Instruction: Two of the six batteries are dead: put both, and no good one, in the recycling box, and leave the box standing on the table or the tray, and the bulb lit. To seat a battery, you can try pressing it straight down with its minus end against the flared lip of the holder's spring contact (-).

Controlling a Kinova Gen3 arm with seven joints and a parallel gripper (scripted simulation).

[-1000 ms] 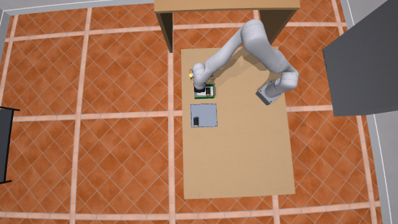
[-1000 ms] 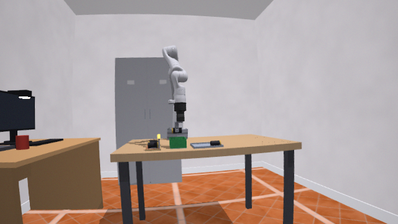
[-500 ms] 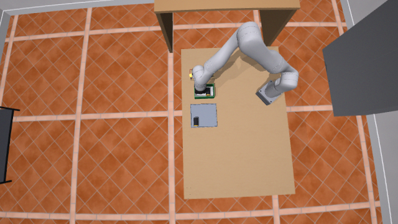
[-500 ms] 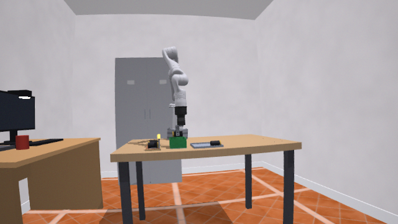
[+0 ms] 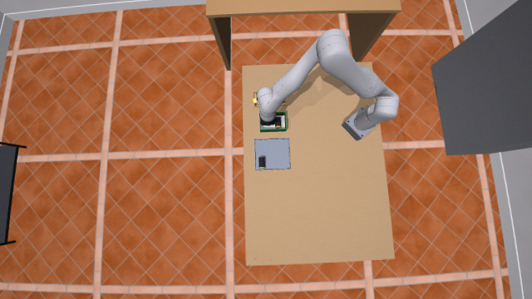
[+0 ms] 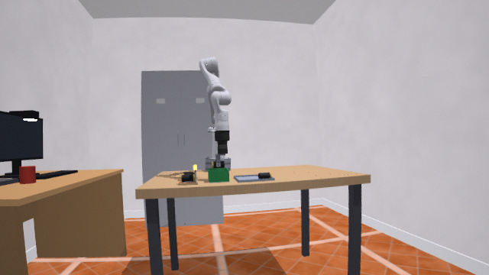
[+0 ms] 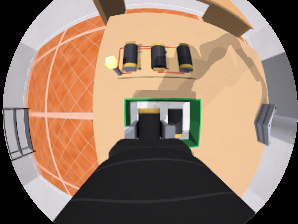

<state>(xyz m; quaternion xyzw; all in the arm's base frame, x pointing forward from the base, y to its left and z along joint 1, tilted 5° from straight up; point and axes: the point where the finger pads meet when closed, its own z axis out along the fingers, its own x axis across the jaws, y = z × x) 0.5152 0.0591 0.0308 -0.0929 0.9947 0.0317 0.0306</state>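
The green recycling box is 3 cm behind my hand, 1 cm to the right of it and 8 cm below it. The rest, counted from my hand: grey tray: 5 cm behind, 18 cm to the left, 9 cm below.
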